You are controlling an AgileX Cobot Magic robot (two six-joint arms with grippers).
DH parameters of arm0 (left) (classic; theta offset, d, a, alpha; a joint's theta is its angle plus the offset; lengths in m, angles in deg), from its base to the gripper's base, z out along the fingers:
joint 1: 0 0.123 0 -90
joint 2: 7.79 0 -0.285 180
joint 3: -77.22 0 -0.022 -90
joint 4: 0 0.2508 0 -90
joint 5: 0 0 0.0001 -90
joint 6: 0 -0.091 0 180
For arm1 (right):
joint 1: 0 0.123 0 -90
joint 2: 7.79 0 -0.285 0
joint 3: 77.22 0 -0.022 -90
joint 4: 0 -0.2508 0 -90
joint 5: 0 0 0.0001 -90
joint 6: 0 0.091 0 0
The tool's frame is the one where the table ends.
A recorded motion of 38 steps. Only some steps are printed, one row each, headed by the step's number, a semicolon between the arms.
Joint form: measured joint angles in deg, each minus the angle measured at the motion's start. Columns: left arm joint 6, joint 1, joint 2, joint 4, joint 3, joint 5; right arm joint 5, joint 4, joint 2, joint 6, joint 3, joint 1.
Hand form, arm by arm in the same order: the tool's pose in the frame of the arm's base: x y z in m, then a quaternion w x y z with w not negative. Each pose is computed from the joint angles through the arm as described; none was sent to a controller.
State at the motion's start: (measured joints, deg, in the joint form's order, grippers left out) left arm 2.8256 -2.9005 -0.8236 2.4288 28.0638 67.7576; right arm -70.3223 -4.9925 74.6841 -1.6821 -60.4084 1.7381
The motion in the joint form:
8: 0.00 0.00 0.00 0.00 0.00 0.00; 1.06 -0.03 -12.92 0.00 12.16 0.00
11: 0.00 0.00 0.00 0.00 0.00 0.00; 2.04 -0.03 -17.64 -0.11 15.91 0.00
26: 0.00 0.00 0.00 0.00 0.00 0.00; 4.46 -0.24 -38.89 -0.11 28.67 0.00
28: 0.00 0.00 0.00 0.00 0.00 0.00; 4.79 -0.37 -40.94 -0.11 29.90 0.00
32: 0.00 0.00 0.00 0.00 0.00 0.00; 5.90 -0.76 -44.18 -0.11 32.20 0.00
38: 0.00 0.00 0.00 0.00 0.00 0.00; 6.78 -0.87 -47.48 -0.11 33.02 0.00
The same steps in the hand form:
8: -0.0113 0.0041 0.2649 0.47075 -0.00157 0.88226 -0.00243; 0.1706 0.0126 0.2860 0.10625 -0.01858 0.99326 0.04245
11: -0.0113 0.0041 0.2649 0.47075 -0.00157 0.88226 -0.00243; 0.1522 0.0120 0.2818 0.12317 -0.01947 0.99129 0.04234
26: -0.0113 0.0041 0.2649 0.47075 -0.00157 0.88226 -0.00243; 0.0822 0.0101 0.2634 0.21685 -0.02086 0.97496 0.04461
28: -0.0113 0.0041 0.2649 0.47075 -0.00157 0.88226 -0.00243; 0.0765 0.0101 0.2603 0.22661 -0.02076 0.97269 0.04576
32: -0.0113 0.0041 0.2649 0.47075 -0.00157 0.88226 -0.00243; 0.0685 0.0103 0.2536 0.24394 -0.01988 0.96834 0.04907
38: -0.0113 0.0041 0.2649 0.47075 -0.00157 0.88226 -0.00243; 0.0616 0.0102 0.2539 0.27222 -0.02016 0.96072 0.05013

